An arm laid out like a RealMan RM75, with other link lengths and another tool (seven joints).
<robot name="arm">
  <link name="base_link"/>
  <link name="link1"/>
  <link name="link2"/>
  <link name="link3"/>
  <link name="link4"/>
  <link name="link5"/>
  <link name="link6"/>
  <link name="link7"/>
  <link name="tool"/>
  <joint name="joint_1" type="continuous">
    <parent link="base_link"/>
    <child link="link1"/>
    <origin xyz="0 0 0.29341" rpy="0 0 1.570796"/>
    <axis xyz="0 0 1"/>
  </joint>
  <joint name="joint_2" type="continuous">
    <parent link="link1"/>
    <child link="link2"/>
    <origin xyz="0 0 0" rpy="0 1.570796 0"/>
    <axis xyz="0 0 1"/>
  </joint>
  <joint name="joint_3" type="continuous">
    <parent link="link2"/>
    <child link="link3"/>
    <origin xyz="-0.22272 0 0" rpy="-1.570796 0 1.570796"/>
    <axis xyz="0 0 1"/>
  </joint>
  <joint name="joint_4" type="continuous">
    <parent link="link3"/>
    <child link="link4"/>
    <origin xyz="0 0 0" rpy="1.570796 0 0"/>
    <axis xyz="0 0 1"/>
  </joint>
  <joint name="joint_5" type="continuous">
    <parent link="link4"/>
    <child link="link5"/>
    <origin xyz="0 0.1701 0" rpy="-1.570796 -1.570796 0"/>
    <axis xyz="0 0 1"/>
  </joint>
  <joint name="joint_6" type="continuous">
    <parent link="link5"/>
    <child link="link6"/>
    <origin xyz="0 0 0" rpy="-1.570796 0 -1.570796"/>
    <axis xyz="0 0 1"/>
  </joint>
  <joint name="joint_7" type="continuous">
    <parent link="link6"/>
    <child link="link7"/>
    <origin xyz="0 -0.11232 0" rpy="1.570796 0 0"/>
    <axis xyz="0 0 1"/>
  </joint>
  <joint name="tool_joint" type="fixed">
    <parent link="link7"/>
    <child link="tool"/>
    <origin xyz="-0.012 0.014 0.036" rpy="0 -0.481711 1.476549"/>
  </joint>
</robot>
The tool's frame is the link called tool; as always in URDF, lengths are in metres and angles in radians. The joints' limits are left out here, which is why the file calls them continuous.
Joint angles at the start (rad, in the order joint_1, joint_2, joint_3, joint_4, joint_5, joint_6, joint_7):
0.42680, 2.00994, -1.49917, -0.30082, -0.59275, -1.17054, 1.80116
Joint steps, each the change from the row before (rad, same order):
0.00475, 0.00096, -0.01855, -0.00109, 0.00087, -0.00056, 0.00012
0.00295, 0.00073, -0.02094, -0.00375, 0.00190, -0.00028, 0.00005
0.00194, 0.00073, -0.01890, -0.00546, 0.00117, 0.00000, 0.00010
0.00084, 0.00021, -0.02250, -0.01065, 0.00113, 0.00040, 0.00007
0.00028, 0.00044, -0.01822, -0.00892, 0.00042, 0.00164, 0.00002
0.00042, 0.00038, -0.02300, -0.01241, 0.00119, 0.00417, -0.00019
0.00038, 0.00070, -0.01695, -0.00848, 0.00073, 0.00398, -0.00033
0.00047, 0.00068, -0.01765, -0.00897, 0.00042, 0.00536, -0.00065
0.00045, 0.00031, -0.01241, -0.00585, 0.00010, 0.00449, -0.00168
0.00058, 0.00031, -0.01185, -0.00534, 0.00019, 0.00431, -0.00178
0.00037, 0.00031, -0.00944, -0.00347, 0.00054, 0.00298, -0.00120
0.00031, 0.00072, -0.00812, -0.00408, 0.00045, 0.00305, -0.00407
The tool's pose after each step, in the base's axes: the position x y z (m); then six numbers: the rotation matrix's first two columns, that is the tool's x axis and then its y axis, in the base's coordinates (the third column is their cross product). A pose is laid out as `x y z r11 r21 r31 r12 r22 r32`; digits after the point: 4 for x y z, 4 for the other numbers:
0.2230 0.3092 0.0748 -0.9928 0.0965 0.0712 0.1141 0.5779 0.8081
0.2201 0.3084 0.0716 -0.9945 0.0828 0.0645 0.1012 0.5913 0.8001
0.2173 0.3076 0.0687 -0.9959 0.0693 0.0587 0.0887 0.6030 0.7928
0.2137 0.3066 0.0658 -0.9974 0.0508 0.0520 0.0723 0.6153 0.7850
0.2109 0.3057 0.0633 -0.9983 0.0368 0.0460 0.0589 0.6251 0.7783
0.2074 0.3048 0.0602 -0.9991 0.0197 0.0381 0.0419 0.6363 0.7703
0.2050 0.3040 0.0576 -0.9995 0.0081 0.0320 0.0297 0.6445 0.7640
0.2026 0.3032 0.0549 -0.9997 -0.0036 0.0247 0.0164 0.6527 0.7574
0.2011 0.3026 0.0529 -0.9998 -0.0119 0.0181 0.0058 0.6580 0.7530
0.1997 0.3020 0.0511 -0.9997 -0.0198 0.0118 -0.0043 0.6629 0.7487
0.1987 0.3015 0.0495 -0.9996 -0.0255 0.0073 -0.0116 0.6669 0.7450
0.1975 0.3010 0.0481 -0.9995 -0.0327 0.0019 -0.0205 0.6690 0.7430

